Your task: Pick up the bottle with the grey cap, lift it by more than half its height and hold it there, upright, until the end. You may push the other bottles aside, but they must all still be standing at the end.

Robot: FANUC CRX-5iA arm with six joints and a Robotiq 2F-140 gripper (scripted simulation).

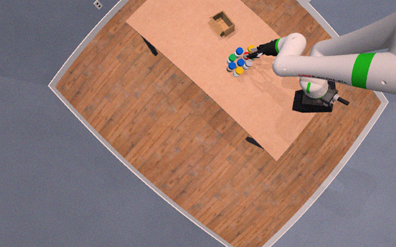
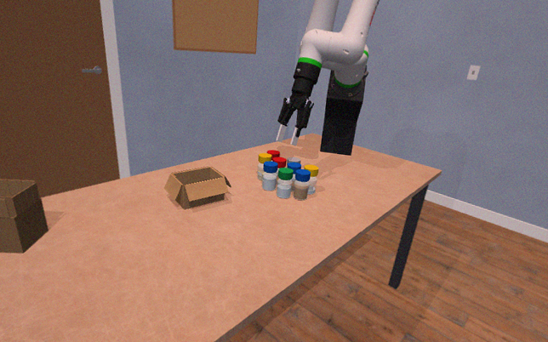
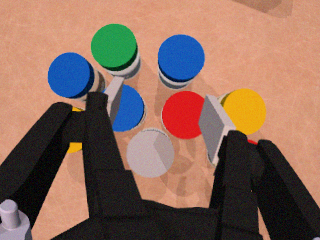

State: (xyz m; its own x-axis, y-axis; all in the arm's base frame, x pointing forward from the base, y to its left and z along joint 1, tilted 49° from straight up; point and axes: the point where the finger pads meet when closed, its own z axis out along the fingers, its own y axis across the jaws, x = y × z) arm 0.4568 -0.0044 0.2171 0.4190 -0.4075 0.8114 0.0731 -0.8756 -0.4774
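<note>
My hand is 160 mm above the red-capped bottle, 30 mm to the left of it and 10 mm short of it. Also, from my hand: yellow-capped bottle (160 mm below, 90 mm to the right, 30 mm ahead); then blue bottle (160 mm below, 50 mm to the left).
</note>
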